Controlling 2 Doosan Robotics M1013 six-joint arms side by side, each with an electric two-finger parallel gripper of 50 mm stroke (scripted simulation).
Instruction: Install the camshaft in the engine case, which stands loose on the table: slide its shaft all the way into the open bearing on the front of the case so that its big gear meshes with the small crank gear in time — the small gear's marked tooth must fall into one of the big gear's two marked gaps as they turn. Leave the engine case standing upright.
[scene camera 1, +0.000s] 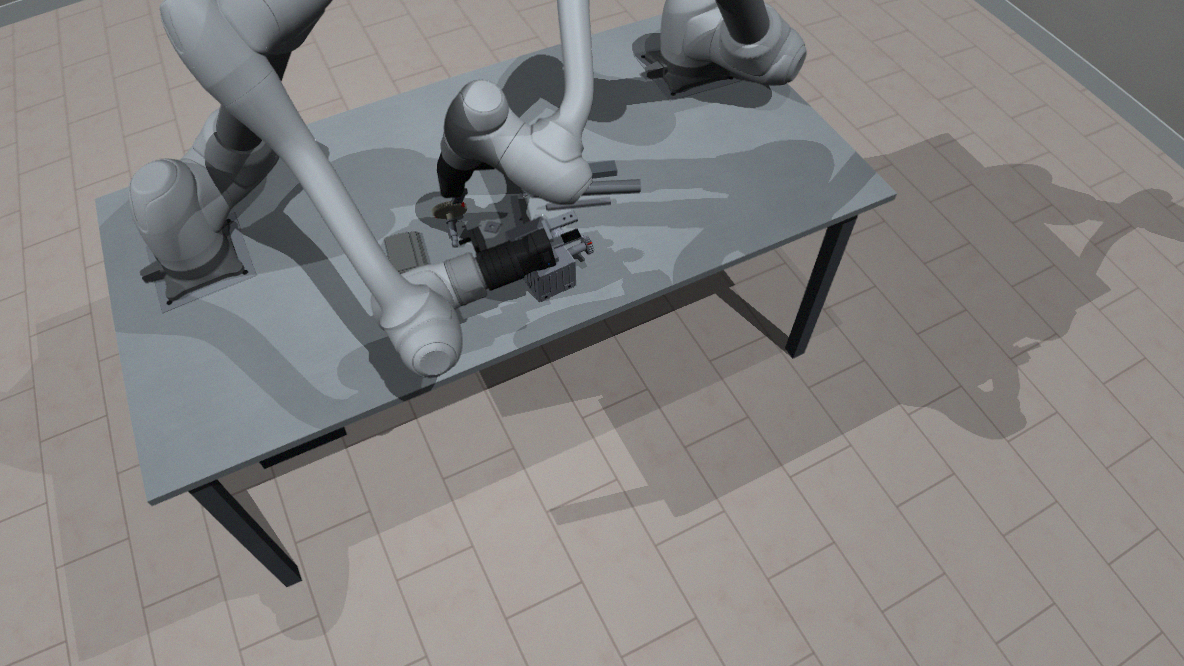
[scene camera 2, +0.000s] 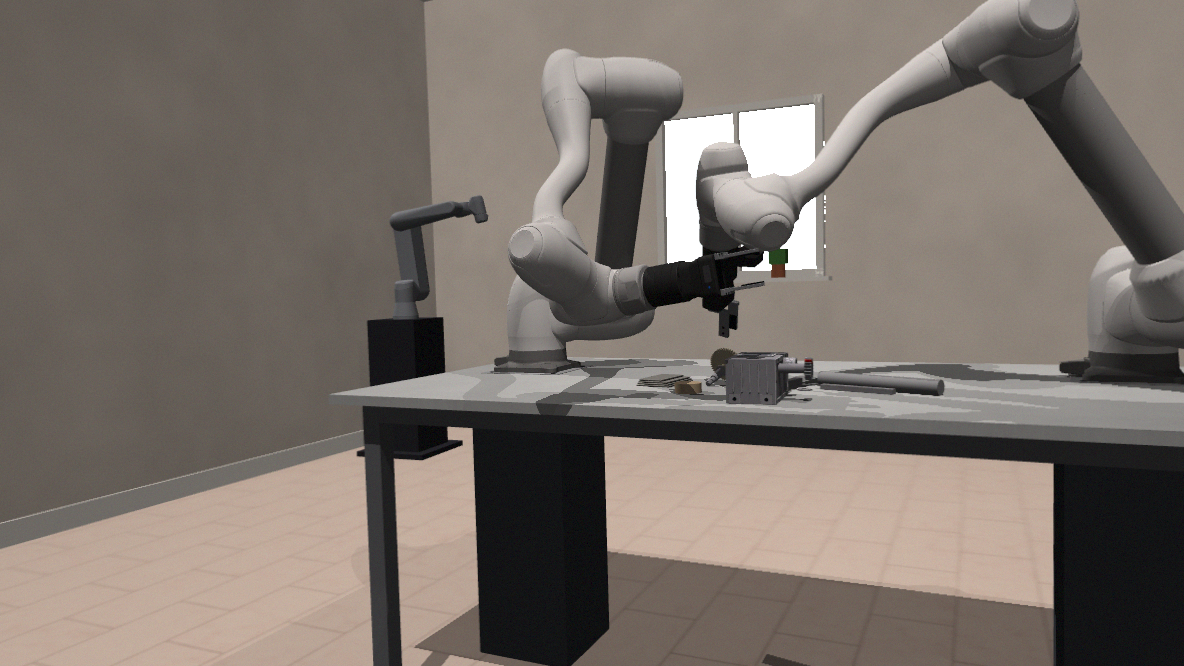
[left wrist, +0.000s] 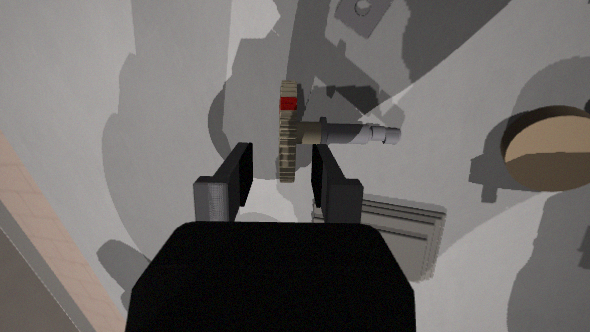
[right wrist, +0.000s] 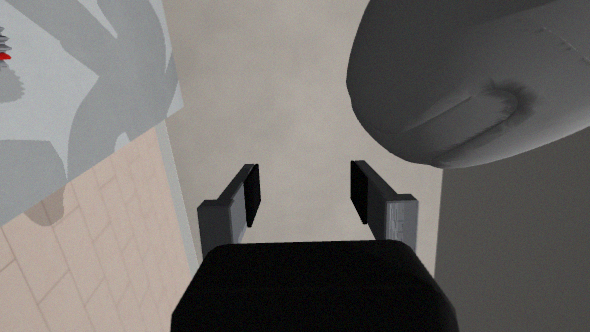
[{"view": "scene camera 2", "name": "my left gripper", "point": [728, 332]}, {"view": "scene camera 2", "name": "my right gripper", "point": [759, 267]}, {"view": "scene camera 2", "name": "engine case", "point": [761, 378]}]
